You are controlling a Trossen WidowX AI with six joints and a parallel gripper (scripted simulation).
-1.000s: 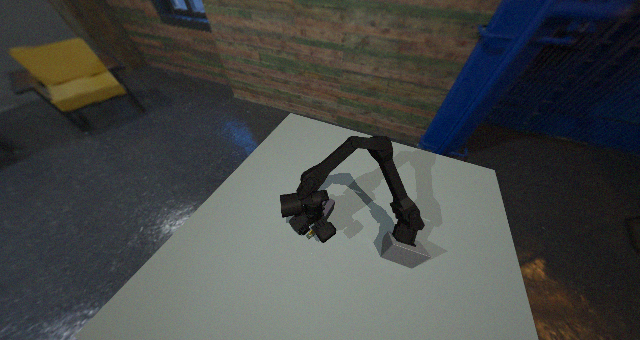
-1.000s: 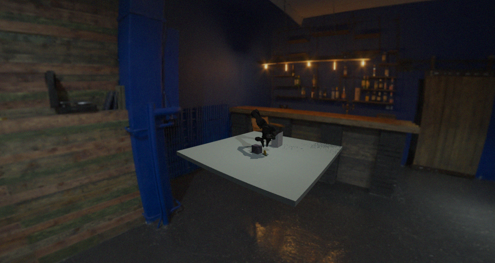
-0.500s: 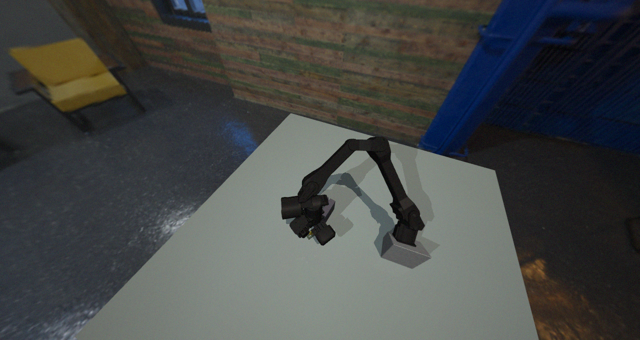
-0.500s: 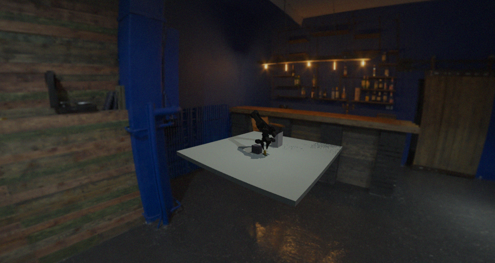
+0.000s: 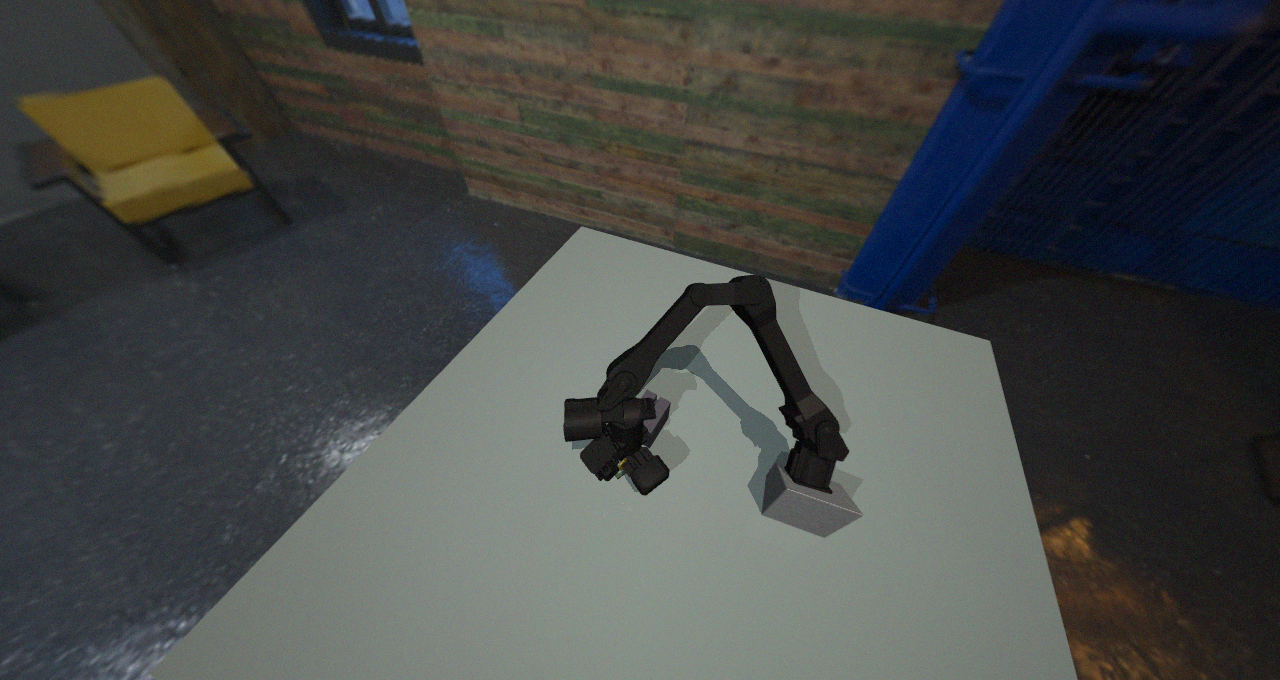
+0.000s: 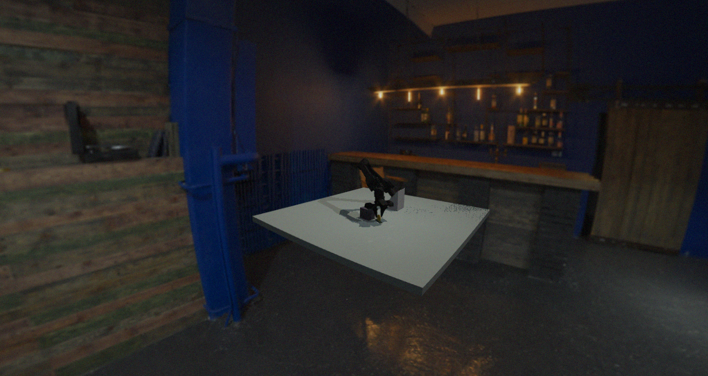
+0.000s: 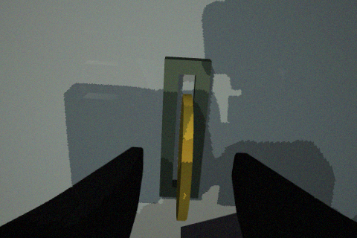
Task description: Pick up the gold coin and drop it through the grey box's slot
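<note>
Now: gripper tip 1 cm above the gold coin.
</note>
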